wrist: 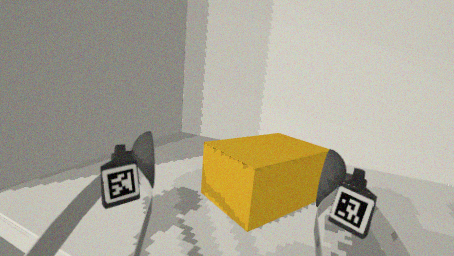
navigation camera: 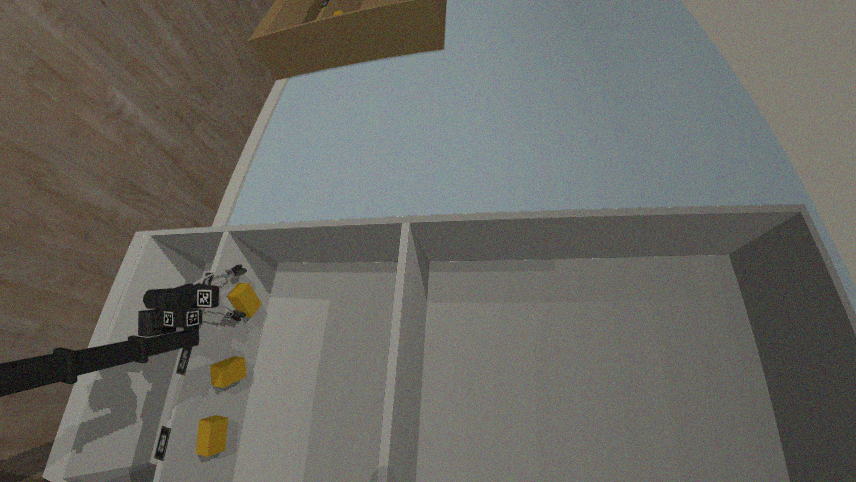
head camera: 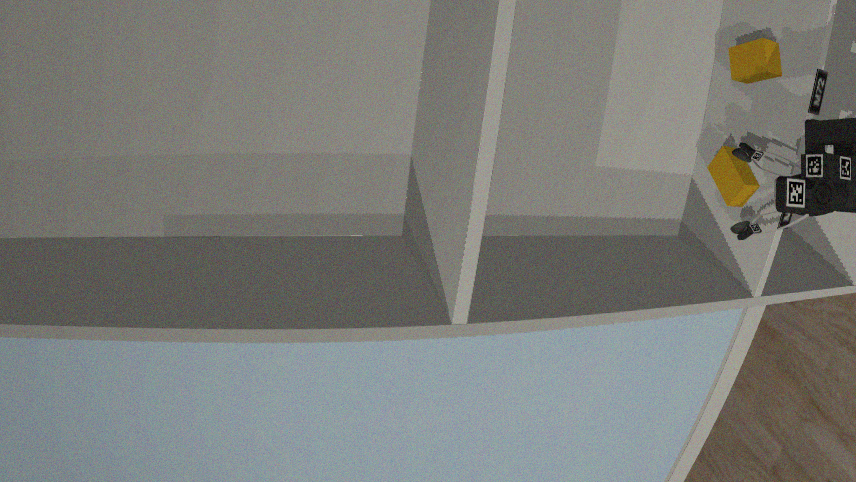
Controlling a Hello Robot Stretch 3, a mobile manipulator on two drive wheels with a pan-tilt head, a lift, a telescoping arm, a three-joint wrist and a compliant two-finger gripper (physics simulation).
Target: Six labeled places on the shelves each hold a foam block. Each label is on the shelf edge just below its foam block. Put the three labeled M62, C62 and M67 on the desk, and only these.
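Frame: origin at the robot's base, x ahead, y left, z up, level; centimetres.
Seen in the pictures: gripper, fingertip midpoint: [wrist: 236, 160] [navigation camera: 244, 292] [head camera: 734, 190].
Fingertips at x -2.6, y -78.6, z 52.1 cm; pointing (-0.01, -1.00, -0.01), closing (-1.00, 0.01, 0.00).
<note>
A point is followed by its place in that frame.
My gripper [head camera: 744, 191] @[y -78.7, x -2.6, z 52.1 cm] [navigation camera: 238, 292] @[y -78.7, x -2.6, z 52.1 cm] [wrist: 236, 160] @[y -78.7, x -2.6, z 52.1 cm] is open, with its fingers on either side of the end yellow foam block [head camera: 732, 174] @[y -78.5, x -5.5, z 52.9 cm] [navigation camera: 243, 300] @[y -77.6, x -5.0, z 52.9 cm] [wrist: 285, 175] @[y -77.3, x -6.1, z 51.8 cm]. In the wrist view the right fingertip overlaps the block's right edge; a gap shows at the left. The block sits on the shelf, and its label is mostly hidden by the gripper. A second block [head camera: 755, 61] @[y -71.4, x -24.9, z 52.9 cm] [navigation camera: 228, 372] @[y -71.3, x -25.0, z 52.9 cm] sits beside it, above the label M72 [head camera: 817, 91] @[y -61.9, x -19.6, z 47.2 cm] [navigation camera: 183, 361] @[y -61.8, x -20.0, z 46.8 cm]. A third block [navigation camera: 212, 437] @[y -64.6, x -41.0, z 52.9 cm] stands further along, by a label [navigation camera: 161, 443] @[y -54.7, x -39.1, z 46.5 cm] too small to read.
Upright grey side wall [wrist: 95, 75] @[y -85.1, x 12.4, z 57.2 cm] of the shelf stands left of the gripper in the wrist view. A shelf board [head camera: 485, 149] @[y -67.6, x -4.9, z 105.3 cm] [navigation camera: 398, 335] @[y -65.9, x -9.4, z 105.8 cm] divides the unit. A brown wooden box-like piece [navigation camera: 359, 38] @[y -133.6, x 125.3, z 62.7 cm] with something yellow inside is at the navigation view's top. I cannot identify the desk.
</note>
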